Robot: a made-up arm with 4 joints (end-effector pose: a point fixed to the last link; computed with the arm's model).
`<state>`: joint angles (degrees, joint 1 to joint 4).
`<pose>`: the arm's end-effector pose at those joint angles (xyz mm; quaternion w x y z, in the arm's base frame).
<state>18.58 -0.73 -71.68 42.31</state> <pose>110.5 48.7 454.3 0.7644 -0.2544 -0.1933 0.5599</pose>
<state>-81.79 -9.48 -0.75 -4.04</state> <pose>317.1 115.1 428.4 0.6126 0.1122 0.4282 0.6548</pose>
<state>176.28 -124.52 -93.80 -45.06</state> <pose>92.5 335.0 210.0 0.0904 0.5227 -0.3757 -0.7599</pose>
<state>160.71 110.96 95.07 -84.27</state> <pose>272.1 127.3 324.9 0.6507 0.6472 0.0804 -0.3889</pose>
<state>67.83 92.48 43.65 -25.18</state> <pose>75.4 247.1 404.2 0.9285 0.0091 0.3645 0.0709</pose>
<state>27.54 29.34 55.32 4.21</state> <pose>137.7 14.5 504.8 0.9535 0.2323 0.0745 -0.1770</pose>
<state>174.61 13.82 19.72 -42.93</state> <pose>143.5 188.6 460.5 0.4458 0.2090 -0.3910 -0.7776</pose>
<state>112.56 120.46 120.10 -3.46</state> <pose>121.3 224.4 308.5 0.8013 0.2634 -0.0250 -0.5366</pose>
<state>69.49 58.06 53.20 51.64</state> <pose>106.8 163.2 425.9 0.8777 -0.1137 -0.3735 -0.2778</pose>
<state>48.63 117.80 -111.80 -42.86</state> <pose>-206.0 72.1 351.0 0.1048 0.7716 0.0419 -0.6261</pose>
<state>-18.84 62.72 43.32 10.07</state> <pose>93.1 31.6 512.4 0.8123 0.1650 0.2690 0.4905</pose>
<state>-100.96 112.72 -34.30 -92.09</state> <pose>339.3 -283.0 441.3 0.2135 0.5071 0.4030 -0.7313</pose>
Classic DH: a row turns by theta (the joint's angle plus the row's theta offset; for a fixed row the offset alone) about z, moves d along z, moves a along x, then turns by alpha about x. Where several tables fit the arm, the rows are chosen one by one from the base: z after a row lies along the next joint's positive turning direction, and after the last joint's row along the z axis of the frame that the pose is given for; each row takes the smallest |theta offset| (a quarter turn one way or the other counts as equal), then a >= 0, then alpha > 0; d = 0 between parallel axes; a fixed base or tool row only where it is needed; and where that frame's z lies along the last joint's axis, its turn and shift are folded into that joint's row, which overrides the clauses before.
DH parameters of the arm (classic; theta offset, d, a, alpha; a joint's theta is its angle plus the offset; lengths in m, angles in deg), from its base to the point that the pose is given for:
base (fixed): -32.84 0.1277 0.105 152.13
joint 1: 0 0.1689 0.0019 -152.13
joint 2: -36.21 0.7308 -0.0416 -153.3
joint 3: -71.31 0.3036 0.0886 -93.61
joint 4: -46.6 -0.0432 -0.0294 -92.28
tool (fixed): 16.22 0.0235 0 0

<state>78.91 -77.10 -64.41 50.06</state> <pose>-57.4 -20.3 469.5 0.6897 -0.4370 -0.1940 -0.5438</pose>
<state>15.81 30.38 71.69 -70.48</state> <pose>182.4 -45.3 480.4 0.5977 0.5266 0.6043 0.0172</pose>
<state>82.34 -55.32 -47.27 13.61</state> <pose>-10.2 -0.5 509.6 0.7726 -0.2135 -0.0861 -0.5917</pose>
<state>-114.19 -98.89 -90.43 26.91</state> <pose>372.0 148.7 246.1 0.4943 -0.0208 0.2068 0.8441</pose>
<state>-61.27 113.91 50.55 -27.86</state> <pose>113.3 -142.5 533.1 0.0928 -0.1268 0.4413 0.8835</pose>
